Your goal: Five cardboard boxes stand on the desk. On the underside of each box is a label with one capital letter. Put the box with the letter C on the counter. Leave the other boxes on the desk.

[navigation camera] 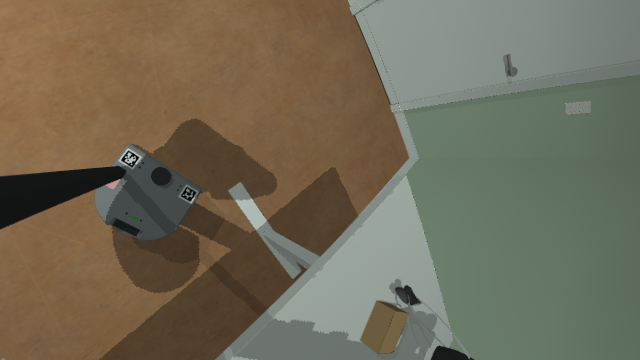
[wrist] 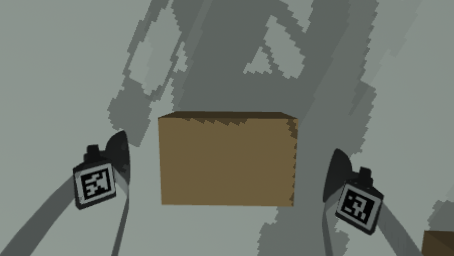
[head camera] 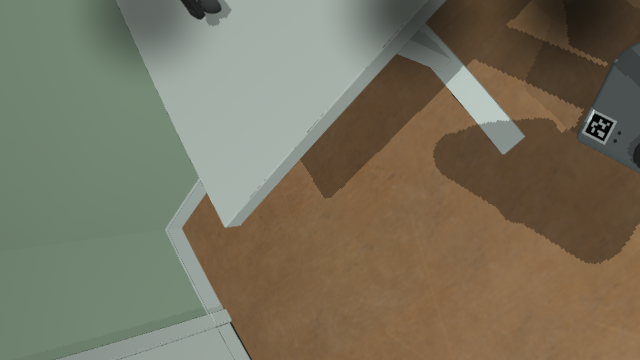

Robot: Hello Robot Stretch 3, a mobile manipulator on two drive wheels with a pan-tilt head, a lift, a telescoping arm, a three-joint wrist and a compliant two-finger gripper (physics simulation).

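Pixels of known places: gripper, between the fingertips: [navigation camera: 381, 325]; robot's base, origin of its link: [navigation camera: 160, 175].
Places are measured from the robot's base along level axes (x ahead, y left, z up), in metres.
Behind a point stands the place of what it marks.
Observation:
A brown cardboard box [navigation camera: 384, 327] {x -0.019, y -0.435, z 0.991 m} [wrist: 228, 162] stands on the pale desk [head camera: 240, 100] {x 0.144, y -0.390, z 0.950 m} [navigation camera: 395, 235] {x 0.160, y -0.397, z 0.950 m} [wrist: 60, 75]. My gripper [wrist: 228, 157] {x -0.022, y -0.459, z 0.969 m} is open, with one finger on each side of this box and a gap between each finger and the box. One fingertip also shows beside the box in the navigation view, and at the top edge of the head view. The corner of a second box [wrist: 441, 245] shows at the lower right of the wrist view. No label shows on either box. I cannot make out the counter in these views.
The robot's base [head camera: 620, 110] {x -0.056, y -0.106, z 0.159 m} [navigation camera: 150, 200] {x -0.100, y -0.018, z 0.160 m} stands on the brown floor near a desk leg [head camera: 480, 100] [navigation camera: 250, 207]. A green wall [head camera: 75, 150] {x 0.689, y -1.354, z 0.703 m} [navigation camera: 500, 215] {x 0.678, y -1.350, z 0.908 m} runs along the desk's far edge. A white door [navigation camera: 450, 50] {x 1.503, y -0.774, z 0.603 m} with a handle [navigation camera: 509, 66] {x 1.396, y -0.917, z 0.922 m} is beyond the desk's end.

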